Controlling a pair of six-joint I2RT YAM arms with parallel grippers.
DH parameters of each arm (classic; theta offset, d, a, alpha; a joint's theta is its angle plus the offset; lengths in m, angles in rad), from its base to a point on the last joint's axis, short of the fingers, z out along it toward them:
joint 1: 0 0.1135 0.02 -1.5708
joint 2: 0 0 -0.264 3.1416
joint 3: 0.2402 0 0.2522 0
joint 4: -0.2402 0 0.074 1.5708
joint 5: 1.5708 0 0 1.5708
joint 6: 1.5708 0.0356 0 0
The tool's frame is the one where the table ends.
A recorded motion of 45 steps. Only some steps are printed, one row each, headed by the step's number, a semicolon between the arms.
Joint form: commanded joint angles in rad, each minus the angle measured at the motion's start. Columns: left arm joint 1, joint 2, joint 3, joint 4, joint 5, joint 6; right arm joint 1, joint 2, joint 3, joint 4, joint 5, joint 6.
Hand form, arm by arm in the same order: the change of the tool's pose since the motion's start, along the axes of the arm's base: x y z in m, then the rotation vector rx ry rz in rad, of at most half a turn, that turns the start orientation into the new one. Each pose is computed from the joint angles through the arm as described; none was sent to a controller.
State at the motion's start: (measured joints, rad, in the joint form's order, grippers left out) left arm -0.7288 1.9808 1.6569 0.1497 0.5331 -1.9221; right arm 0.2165 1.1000 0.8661 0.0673 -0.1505 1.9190
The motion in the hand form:
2: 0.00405 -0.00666 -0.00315 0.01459 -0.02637 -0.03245; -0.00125 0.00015 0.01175 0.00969 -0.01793 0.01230
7: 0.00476 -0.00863 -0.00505 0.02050 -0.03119 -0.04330; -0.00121 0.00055 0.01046 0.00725 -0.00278 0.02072
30: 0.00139 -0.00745 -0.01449 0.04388 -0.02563 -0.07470; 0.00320 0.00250 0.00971 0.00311 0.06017 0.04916
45: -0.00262 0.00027 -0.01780 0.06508 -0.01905 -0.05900; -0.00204 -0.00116 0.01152 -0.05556 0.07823 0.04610
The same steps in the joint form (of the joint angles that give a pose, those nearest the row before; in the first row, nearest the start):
2: -0.0032 0.0334 0.0392 -0.0161 0.0237 0.0389; -0.0002 -0.0051 0.0353 -0.0202 -0.0132 0.0036
7: -0.0047 0.0424 0.0473 -0.0213 0.0314 0.0498; 0.0002 -0.0032 0.0377 -0.0361 -0.0213 0.0031
30: -0.0060 0.0365 0.0139 -0.0270 0.0576 0.0737; -0.0002 0.0237 0.0752 -0.1085 -0.0515 0.0062
45: -0.0004 0.0055 -0.0338 -0.0347 0.0445 0.0849; -0.0089 0.0053 0.0892 -0.1806 -0.0456 -0.0494

